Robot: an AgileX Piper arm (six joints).
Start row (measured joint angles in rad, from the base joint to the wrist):
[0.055, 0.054, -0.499, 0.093, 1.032, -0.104]
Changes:
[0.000, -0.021, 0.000, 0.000, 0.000, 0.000]
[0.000, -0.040, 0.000, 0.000, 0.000, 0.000]
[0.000, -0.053, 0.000, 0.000, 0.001, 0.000]
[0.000, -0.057, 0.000, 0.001, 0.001, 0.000]
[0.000, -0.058, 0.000, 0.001, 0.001, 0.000]
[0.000, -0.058, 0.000, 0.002, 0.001, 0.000]
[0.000, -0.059, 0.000, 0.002, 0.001, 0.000]
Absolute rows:
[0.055, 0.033, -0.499, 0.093, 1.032, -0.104]
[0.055, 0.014, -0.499, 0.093, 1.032, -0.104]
[0.055, 0.001, -0.499, 0.093, 1.033, -0.104]
[0.055, -0.003, -0.499, 0.094, 1.033, -0.104]
[0.055, -0.004, -0.499, 0.094, 1.033, -0.104]
[0.055, -0.004, -0.499, 0.095, 1.033, -0.104]
[0.055, -0.005, -0.499, 0.095, 1.033, -0.104]

